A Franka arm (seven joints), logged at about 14 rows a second.
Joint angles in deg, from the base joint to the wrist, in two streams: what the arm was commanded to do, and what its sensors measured. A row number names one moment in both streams.
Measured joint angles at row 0:
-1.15, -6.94, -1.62, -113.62, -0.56, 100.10, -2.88
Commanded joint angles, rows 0 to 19:
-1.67, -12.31, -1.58, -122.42, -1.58, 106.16, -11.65
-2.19, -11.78, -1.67, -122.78, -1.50, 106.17, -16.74
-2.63, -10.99, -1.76, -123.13, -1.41, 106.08, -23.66
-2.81, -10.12, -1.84, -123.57, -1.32, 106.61, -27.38
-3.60, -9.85, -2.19, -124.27, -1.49, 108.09, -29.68
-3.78, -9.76, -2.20, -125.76, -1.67, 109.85, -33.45
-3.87, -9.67, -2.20, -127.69, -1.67, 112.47, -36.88
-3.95, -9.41, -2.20, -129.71, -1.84, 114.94, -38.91
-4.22, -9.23, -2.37, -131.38, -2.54, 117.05, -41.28
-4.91, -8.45, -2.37, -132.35, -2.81, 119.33, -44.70
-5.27, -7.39, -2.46, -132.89, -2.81, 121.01, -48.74
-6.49, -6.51, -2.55, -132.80, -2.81, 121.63, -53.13
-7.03, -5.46, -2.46, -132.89, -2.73, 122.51, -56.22
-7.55, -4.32, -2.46, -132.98, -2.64, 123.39, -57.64
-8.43, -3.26, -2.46, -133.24, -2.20, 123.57, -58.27
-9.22, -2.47, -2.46, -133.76, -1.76, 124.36, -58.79
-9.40, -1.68, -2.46, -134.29, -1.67, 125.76, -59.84
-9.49, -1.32, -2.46, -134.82, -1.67, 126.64, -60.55
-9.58, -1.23, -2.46, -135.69, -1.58, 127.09, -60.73
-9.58, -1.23, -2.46, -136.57, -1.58, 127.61, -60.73
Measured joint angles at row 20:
-8.91, -0.75, -2.79, -134.59, -2.26, 125.88, -58.95
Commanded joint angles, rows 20 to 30:
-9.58, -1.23, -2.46, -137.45, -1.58, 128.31, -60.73
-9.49, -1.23, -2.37, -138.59, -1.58, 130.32, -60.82
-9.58, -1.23, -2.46, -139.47, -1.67, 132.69, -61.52
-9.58, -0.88, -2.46, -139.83, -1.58, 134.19, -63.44
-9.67, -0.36, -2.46, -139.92, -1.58, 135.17, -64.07
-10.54, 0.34, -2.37, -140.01, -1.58, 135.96, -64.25
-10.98, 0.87, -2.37, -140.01, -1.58, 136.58, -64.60
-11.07, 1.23, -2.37, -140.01, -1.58, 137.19, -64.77
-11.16, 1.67, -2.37, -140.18, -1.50, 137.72, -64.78
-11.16, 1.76, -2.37, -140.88, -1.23, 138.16, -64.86
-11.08, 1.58, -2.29, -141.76, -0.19, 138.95, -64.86
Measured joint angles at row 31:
-10.38, 1.72, -2.77, -139.95, -2.01, 136.66, -63.05
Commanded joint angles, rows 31 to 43:
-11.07, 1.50, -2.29, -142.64, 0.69, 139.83, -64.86
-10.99, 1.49, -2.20, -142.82, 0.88, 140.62, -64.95
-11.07, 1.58, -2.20, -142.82, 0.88, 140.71, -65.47
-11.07, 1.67, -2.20, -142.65, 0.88, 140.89, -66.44
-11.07, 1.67, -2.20, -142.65, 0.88, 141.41, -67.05
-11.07, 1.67, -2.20, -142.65, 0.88, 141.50, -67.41
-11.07, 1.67, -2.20, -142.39, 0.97, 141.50, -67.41
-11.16, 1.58, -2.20, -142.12, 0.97, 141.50, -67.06
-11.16, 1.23, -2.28, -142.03, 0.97, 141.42, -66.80
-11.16, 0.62, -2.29, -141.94, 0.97, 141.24, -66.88
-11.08, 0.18, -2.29, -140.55, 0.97, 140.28, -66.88
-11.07, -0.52, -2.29, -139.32, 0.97, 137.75, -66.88
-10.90, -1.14, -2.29, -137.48, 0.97, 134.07, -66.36
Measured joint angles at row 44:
-10.38, 1.20, -2.64, -140.15, -0.15, 139.43, -65.22
